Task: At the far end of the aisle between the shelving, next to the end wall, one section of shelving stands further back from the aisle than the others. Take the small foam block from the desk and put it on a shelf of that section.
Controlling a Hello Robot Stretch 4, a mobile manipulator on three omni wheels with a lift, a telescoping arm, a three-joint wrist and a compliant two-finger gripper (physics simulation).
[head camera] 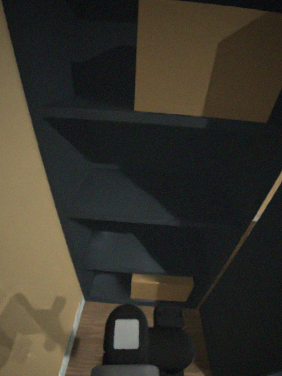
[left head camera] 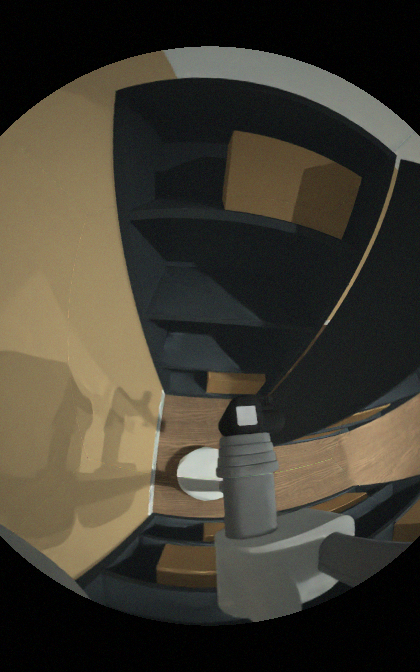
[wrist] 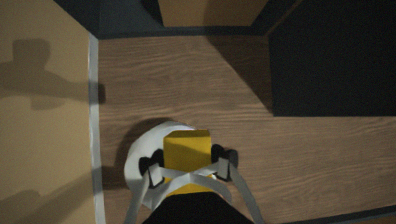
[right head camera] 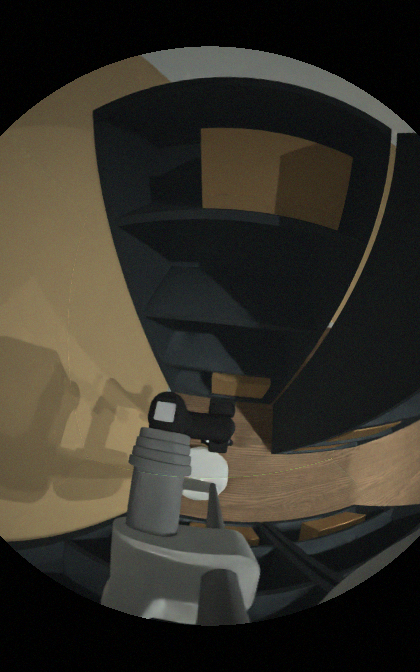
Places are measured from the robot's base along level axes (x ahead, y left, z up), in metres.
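Where they show: gripper, fingertip midpoint: (wrist: 188, 159).
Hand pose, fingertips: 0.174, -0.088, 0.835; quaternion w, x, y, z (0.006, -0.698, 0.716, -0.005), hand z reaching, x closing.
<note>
After its pixels a point has its place, as x, y, z.
The yellow foam block (wrist: 187, 155) @(0.188, -0.088, 0.888) is between the two fingertips of my gripper (wrist: 188, 159) @(0.174, -0.088, 0.835) in the wrist view, which is shut on it, above the white round base. The set-back shelving section (head camera: 125, 218) @(0.669, 0.023, 0.955) (left head camera: 210, 321) (right head camera: 200, 321) stands ahead, beside the end wall (head camera: 30, 200) @(0.578, 0.368, 1.119) (left head camera: 65, 300) (right head camera: 55, 300) on its left. A large cardboard box (head camera: 175, 60) @(0.681, -0.108, 1.565) (left head camera: 265, 175) (right head camera: 240, 170) stands on an upper shelf. The two shelves below that show no box. A smaller box (head camera: 160, 287) @(0.673, -0.235, 0.266) (left head camera: 235, 383) (right head camera: 240, 385) (wrist: 212, 12) @(0.672, -0.251, 0.195) is at the bottom. The fingers are hidden in the head view.
The dark side panel of the neighbouring section (left head camera: 350, 310) (right head camera: 360, 320) (wrist: 335, 65) @(0.335, -0.571, 0.496) juts forward on the right, with a narrow gap between the two sections. Shelving with boxes (left head camera: 187, 565) (right head camera: 332, 525) stands behind my arm. Wooden floor (wrist: 175, 80) @(0.421, -0.052, -0.028) lies between me and the set-back section.
</note>
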